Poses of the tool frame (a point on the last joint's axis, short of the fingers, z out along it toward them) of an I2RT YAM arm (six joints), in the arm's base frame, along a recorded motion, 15 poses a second.
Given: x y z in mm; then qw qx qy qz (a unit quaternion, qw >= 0).
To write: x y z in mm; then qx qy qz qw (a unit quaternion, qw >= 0). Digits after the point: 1 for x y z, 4 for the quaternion.
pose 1, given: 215.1, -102.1, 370.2, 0.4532, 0.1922, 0.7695, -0.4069
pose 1, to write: 215.1, -102.1, 370.2, 0.1922, 0.7695, -0.4069, 0.4532
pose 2, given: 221.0, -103.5, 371.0, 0.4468, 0.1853, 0.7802, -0.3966
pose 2, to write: 221.0, -103.5, 371.0, 0.1853, 0.7802, -0.3966, 0.4468
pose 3, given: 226.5, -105.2, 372.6, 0.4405, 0.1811, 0.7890, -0.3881
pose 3, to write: 226.5, -105.2, 372.6, 0.1811, 0.7890, -0.3881, 0.4405
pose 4, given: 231.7, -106.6, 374.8, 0.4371, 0.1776, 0.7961, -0.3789
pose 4, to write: 231.7, -106.6, 374.8, 0.1776, 0.7961, -0.3789, 0.4371
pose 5, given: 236.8, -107.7, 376.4, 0.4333, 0.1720, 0.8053, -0.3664
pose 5, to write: 236.8, -107.7, 376.4, 0.1720, 0.8053, -0.3664, 0.4333
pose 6, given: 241.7, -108.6, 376.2, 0.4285, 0.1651, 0.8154, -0.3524
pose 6, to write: 241.7, -108.6, 376.2, 0.1651, 0.8154, -0.3524, 0.4285
